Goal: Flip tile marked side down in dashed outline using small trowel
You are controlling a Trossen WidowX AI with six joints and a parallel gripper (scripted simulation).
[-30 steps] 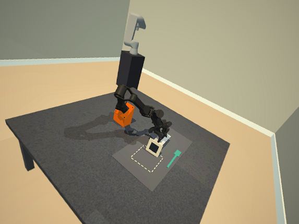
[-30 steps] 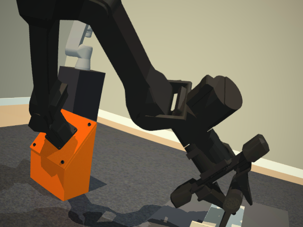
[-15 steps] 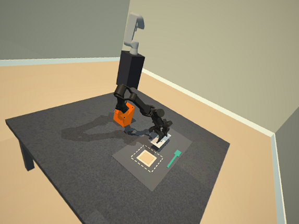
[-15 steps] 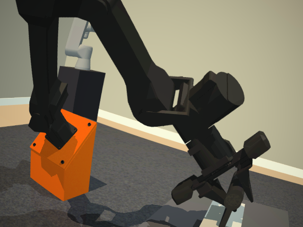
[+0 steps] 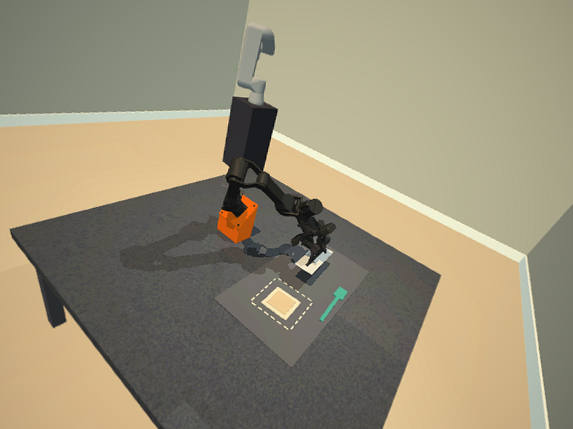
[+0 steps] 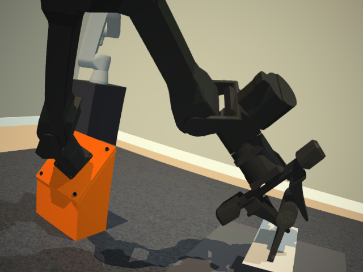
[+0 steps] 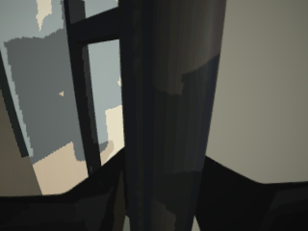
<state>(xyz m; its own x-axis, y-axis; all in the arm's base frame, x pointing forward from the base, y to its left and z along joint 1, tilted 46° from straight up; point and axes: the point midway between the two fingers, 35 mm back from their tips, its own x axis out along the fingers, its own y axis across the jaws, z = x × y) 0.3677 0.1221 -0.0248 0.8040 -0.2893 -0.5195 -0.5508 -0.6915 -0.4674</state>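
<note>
The dark handled tool lies 20 mm behind my gripper tip, 10 mm to the right of it and 10 mm below it. The rest, counted from my gripper tip: grey mat 160 mm below, 50 mm to the right; then cream tile 200 mm to the right, 130 mm below, 20 mm ahead; then teal trowel 130 mm below, 130 mm ahead, 10 mm to the right.
</note>
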